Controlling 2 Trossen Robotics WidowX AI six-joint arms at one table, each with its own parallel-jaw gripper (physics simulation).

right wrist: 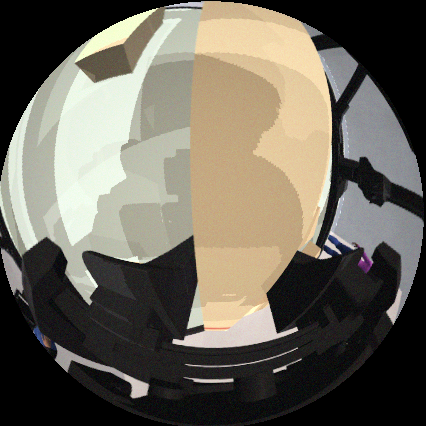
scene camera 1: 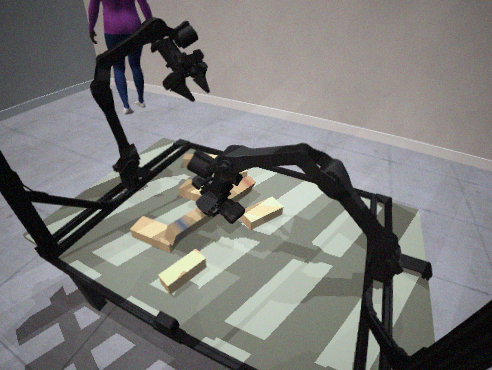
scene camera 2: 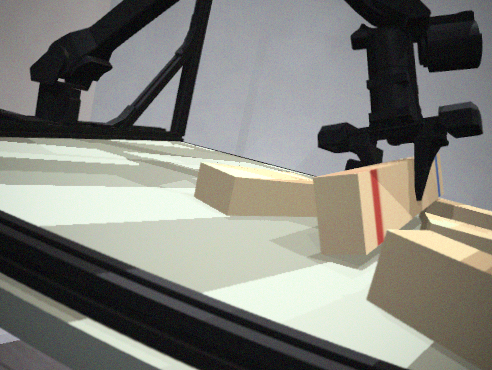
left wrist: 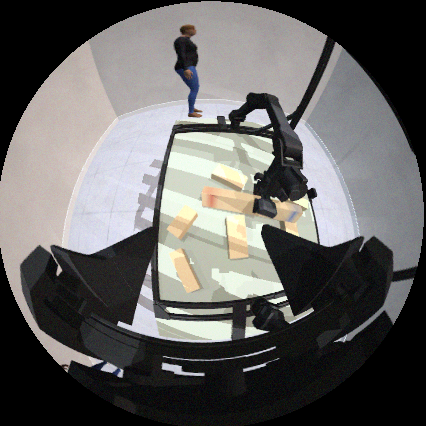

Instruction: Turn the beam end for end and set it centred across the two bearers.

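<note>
The beam is long pale wood with a red band near one end and a blue band near the other. My right gripper is shut on it near its middle. The beam is low over the table; whether it touches is unclear. In the left wrist view its red end is on the left, its blue end on the right. I cannot tell which of the wooden blocks are the two bearers. My left gripper is open and empty, high above the table.
Several loose wooden blocks lie around the beam, among them one by the red end, one by the blue end, and one nearer the front. Black rails edge the table. A person stands beyond it.
</note>
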